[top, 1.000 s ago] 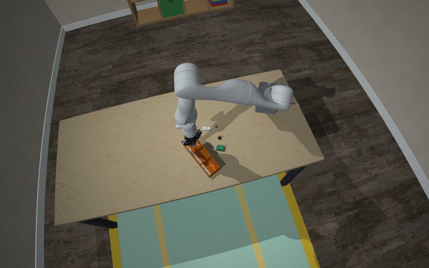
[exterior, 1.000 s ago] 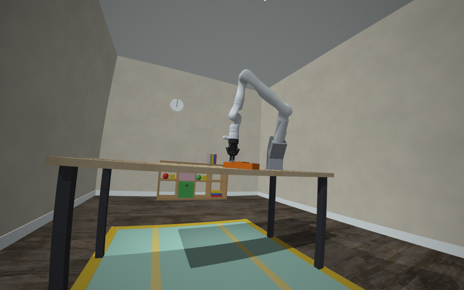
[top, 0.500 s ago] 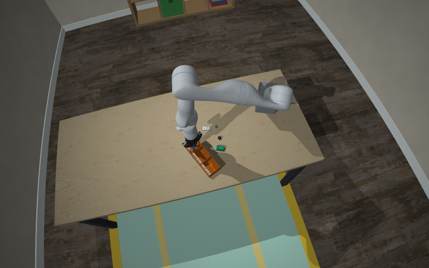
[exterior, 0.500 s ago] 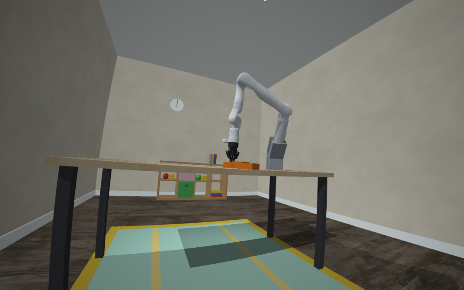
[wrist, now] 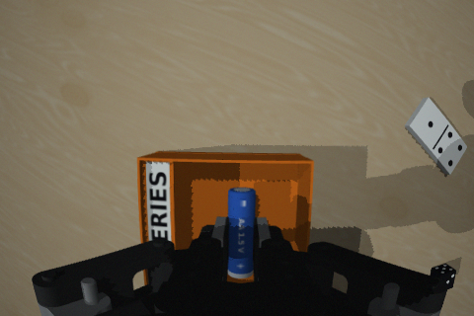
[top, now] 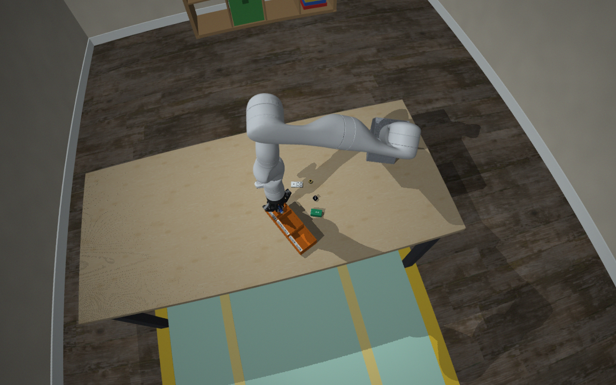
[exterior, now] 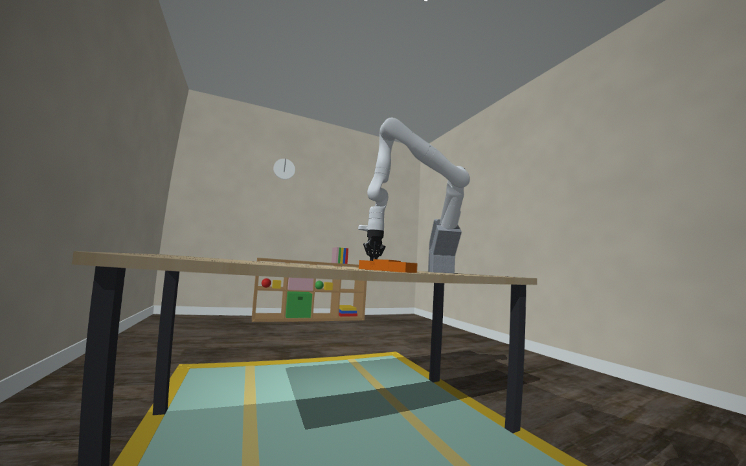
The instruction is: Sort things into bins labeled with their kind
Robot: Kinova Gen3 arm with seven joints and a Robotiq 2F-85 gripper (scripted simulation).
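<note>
Right now my hand is 20 mm above the blue cylinder. Round my hand: green 9V battery 140 mm behind, 40 mm to the left, 30 mm below; white domino 100 mm behind, 110 mm to the right, 30 mm below; orange bins 30 mm behind, 80 mm to the left, 10 mm below.
</note>
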